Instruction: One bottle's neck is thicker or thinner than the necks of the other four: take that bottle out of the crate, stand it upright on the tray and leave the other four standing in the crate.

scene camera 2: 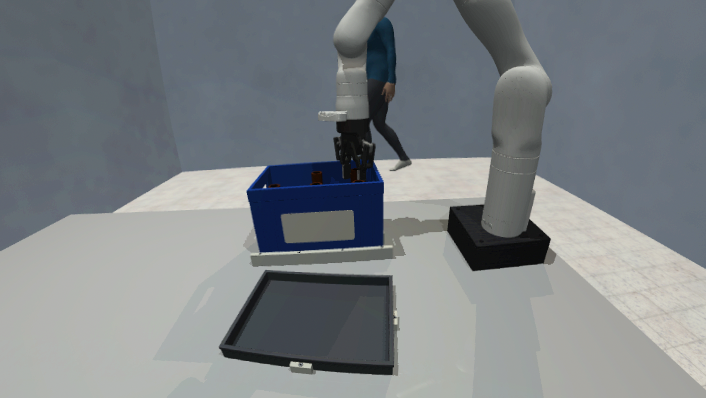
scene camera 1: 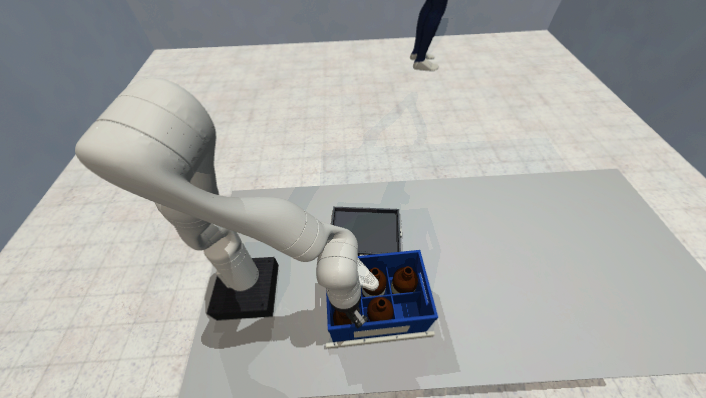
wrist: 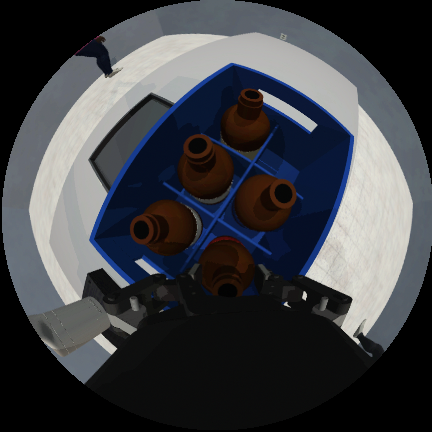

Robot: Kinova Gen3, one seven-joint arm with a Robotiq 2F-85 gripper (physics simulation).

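A blue crate with dividers holds several brown bottles, all upright. In the wrist view they are a far one, two in the middle, a left one and a near one with a red label. My gripper is open. It is lowered to the crate's rim, with a finger on each side of the near bottle's neck, not closed on it. The dark tray lies empty beside the crate.
The crate and tray rest on a grey table. My black base stands at the table's edge. A person walks on the tiled floor beyond. One crate cell is empty.
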